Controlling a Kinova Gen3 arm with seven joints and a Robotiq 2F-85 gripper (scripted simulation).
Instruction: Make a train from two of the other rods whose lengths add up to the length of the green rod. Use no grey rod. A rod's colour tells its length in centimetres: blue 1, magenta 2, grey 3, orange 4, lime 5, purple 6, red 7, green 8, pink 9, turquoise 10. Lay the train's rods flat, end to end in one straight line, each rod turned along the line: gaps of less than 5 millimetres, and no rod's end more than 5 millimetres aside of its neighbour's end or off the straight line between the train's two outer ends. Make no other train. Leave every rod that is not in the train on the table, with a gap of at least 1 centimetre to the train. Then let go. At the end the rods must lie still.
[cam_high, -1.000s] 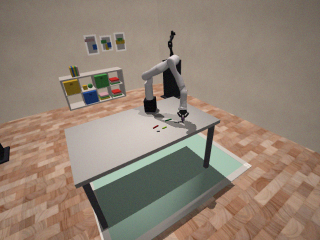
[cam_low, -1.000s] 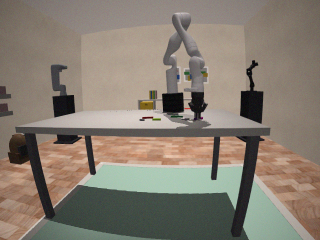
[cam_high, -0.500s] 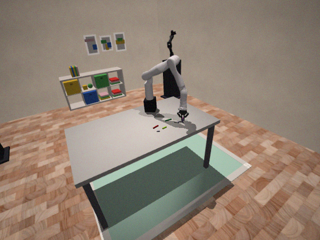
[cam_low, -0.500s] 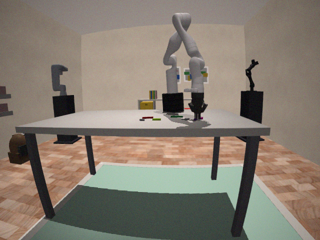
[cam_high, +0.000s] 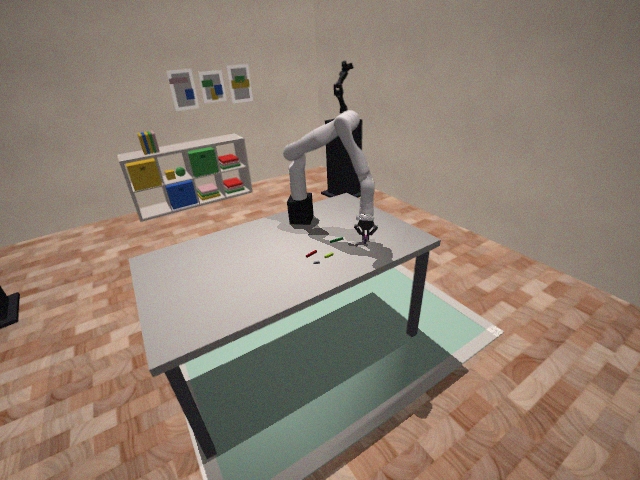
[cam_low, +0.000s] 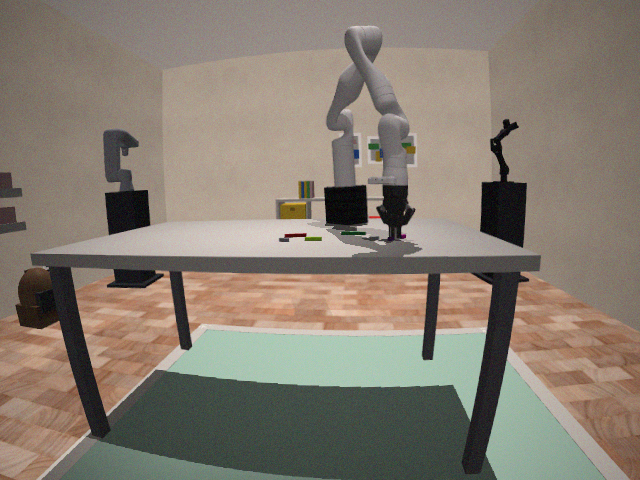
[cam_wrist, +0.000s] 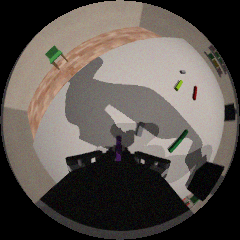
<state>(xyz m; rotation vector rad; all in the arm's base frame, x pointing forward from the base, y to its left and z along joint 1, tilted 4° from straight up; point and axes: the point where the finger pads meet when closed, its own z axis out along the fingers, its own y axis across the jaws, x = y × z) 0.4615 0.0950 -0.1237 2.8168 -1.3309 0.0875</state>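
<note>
The purple rod is 10 mm below my hand. The rest, counted from my hand: green rod (120 mm behind, 110 mm to the right, 20 mm below); magenta rod (30 mm behind, 30 mm to the left, 20 mm below); lime rod (30 mm behind, 240 mm to the right, 20 mm below).
</note>
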